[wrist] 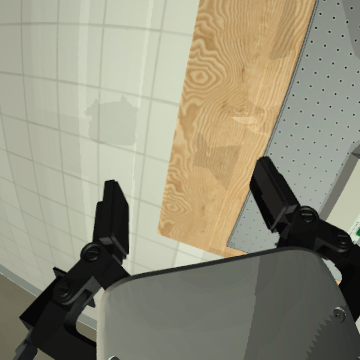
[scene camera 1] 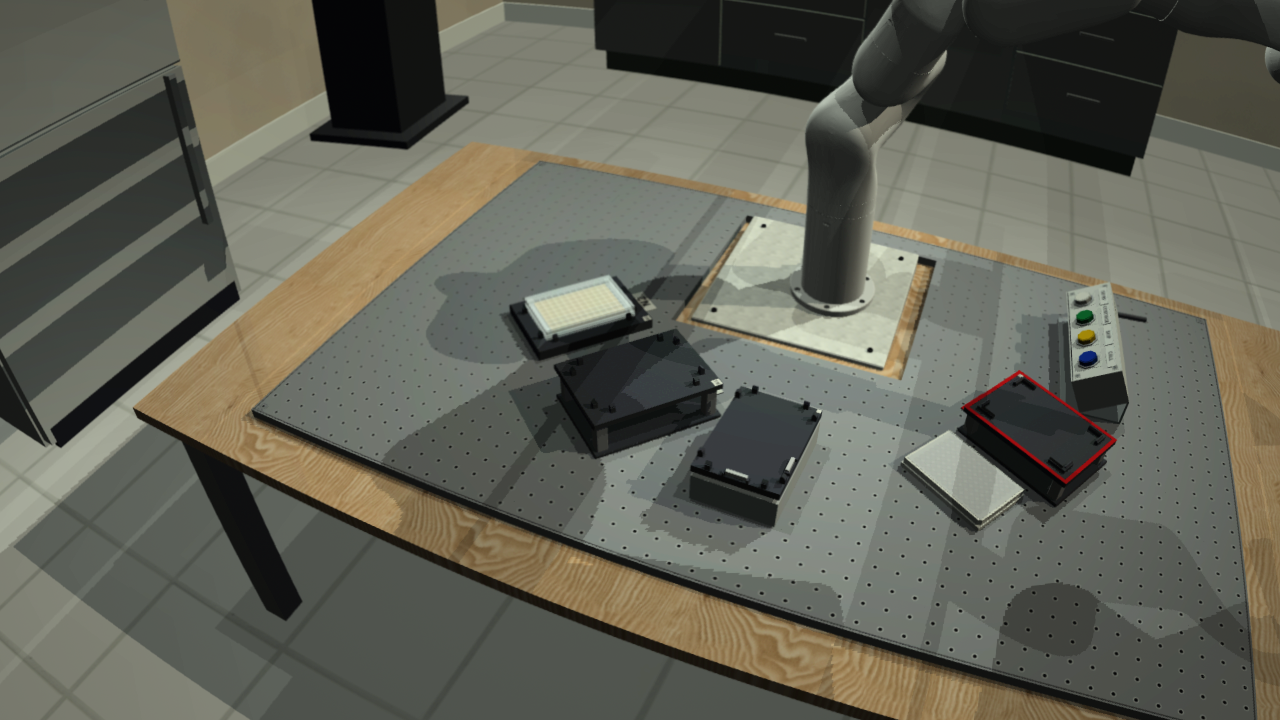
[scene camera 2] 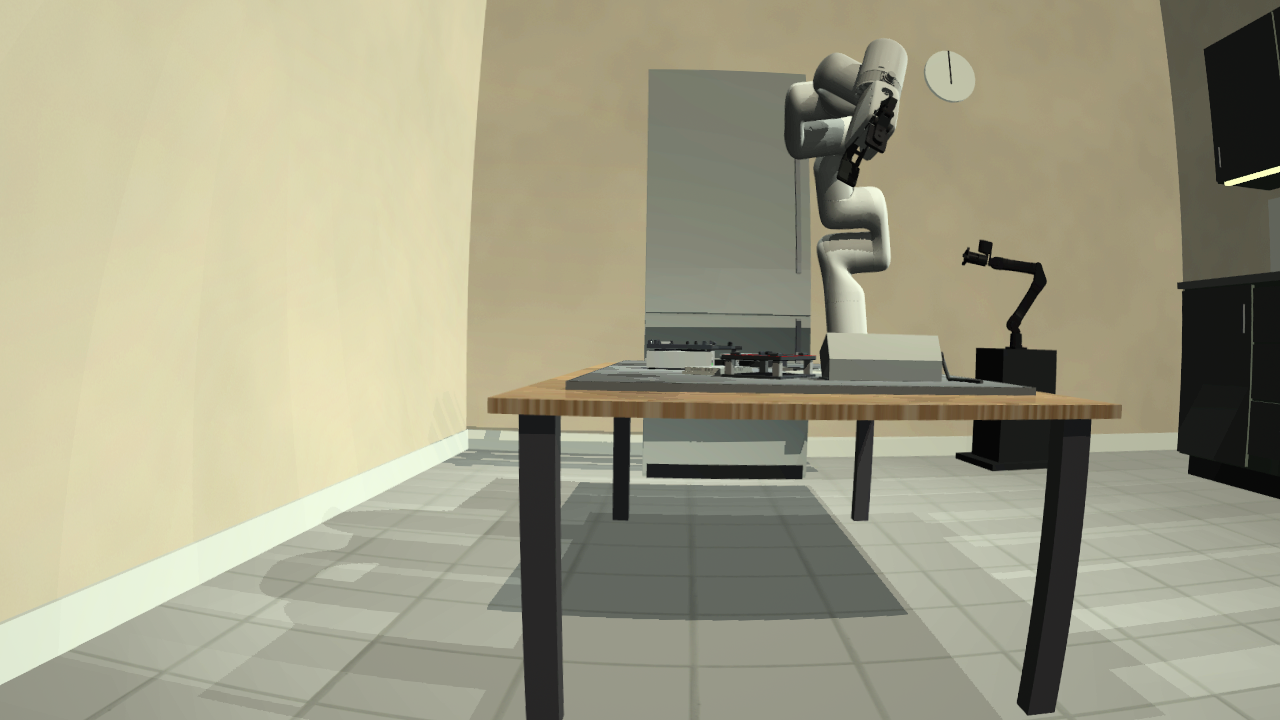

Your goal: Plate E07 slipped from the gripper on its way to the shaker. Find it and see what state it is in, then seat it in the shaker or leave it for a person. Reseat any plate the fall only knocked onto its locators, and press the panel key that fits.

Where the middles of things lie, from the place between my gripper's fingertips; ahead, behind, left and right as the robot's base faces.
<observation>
Right now the white lidded plate (scene camera 1: 976, 490) is 48 cm to the right of my hand, 32 cm below it and 14 cm ahead of it. The rest, counted from my hand: grey shaker station (scene camera 1: 750, 464): 72 cm to the right, 29 cm below, 20 cm ahead.
</observation>
